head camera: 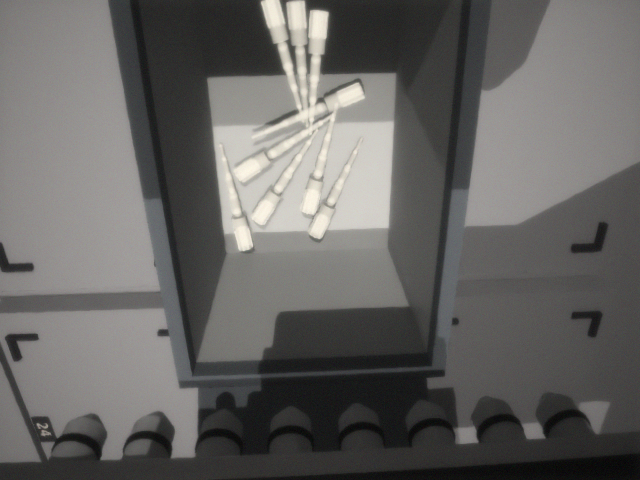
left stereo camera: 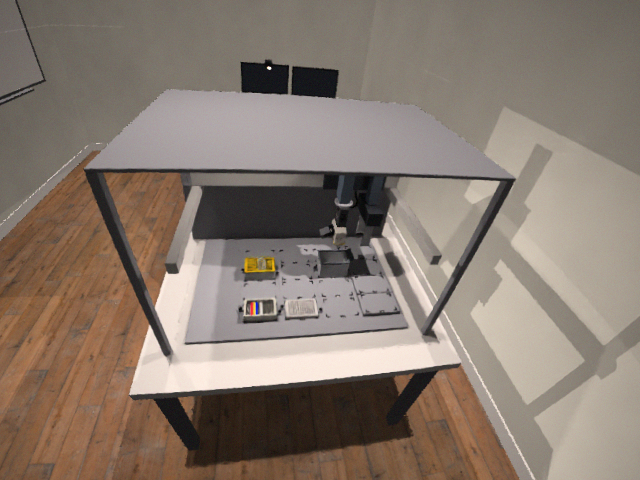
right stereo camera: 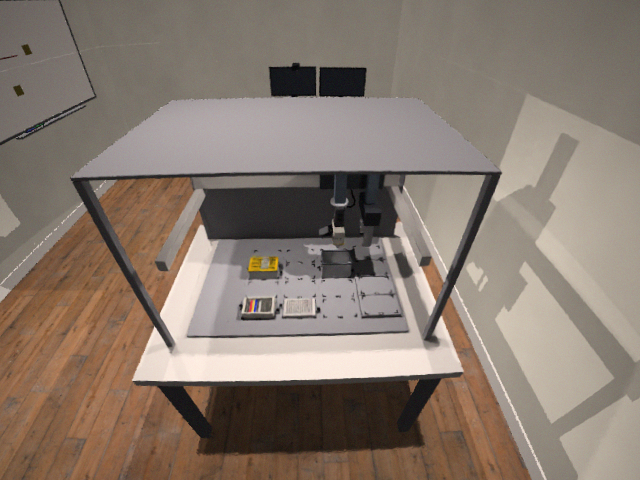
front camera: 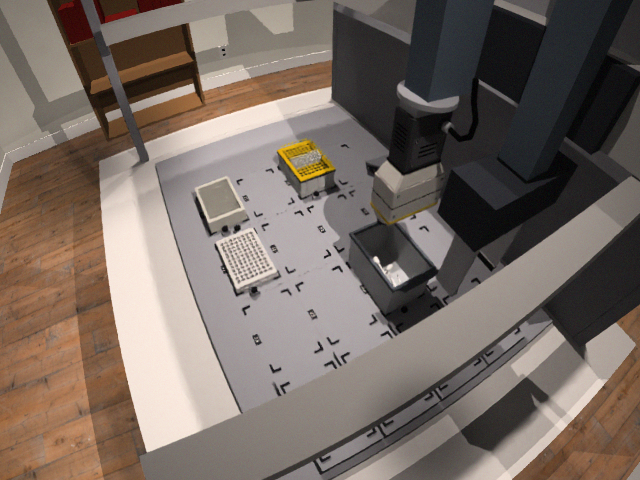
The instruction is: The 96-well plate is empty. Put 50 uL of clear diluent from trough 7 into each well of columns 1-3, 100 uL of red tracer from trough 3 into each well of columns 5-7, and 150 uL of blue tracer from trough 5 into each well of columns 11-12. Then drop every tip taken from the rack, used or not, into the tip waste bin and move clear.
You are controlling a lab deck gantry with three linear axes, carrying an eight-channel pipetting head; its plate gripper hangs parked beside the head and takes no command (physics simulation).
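Note:
The pipetting head (front camera: 408, 193) (left stereo camera: 338, 235) (right stereo camera: 338, 235) hangs above the rear edge of the grey tip waste bin (front camera: 369, 273) (head camera: 310, 289) (left stereo camera: 333, 267) (right stereo camera: 336, 267). Its nozzles (head camera: 290, 428) are bare in the head view. Several loose tips (head camera: 312, 197) lie in the bin. The white 96-well plate (front camera: 247, 258) (left stereo camera: 301, 308) (right stereo camera: 299, 307) is on the deck; its well contents cannot be made out. Beside it is the trough block (front camera: 232, 219) (left stereo camera: 260, 318) (right stereo camera: 258, 315), with red, yellow and blue strips. The yellow tip rack (front camera: 317, 184) holds tips mid-rack, between empty holes. The parked plate gripper (front camera: 469, 276) has unclear fingers.
A dark panel (front camera: 361, 67) stands behind the deck. A grey beam (front camera: 361, 392) crosses the near side in the front view. Corner posts (left stereo camera: 129, 268) (right stereo camera: 126, 268) hold the roof (left stereo camera: 299, 134) (right stereo camera: 289, 134). Small dark clamps (front camera: 253, 290) sit beside the labware.

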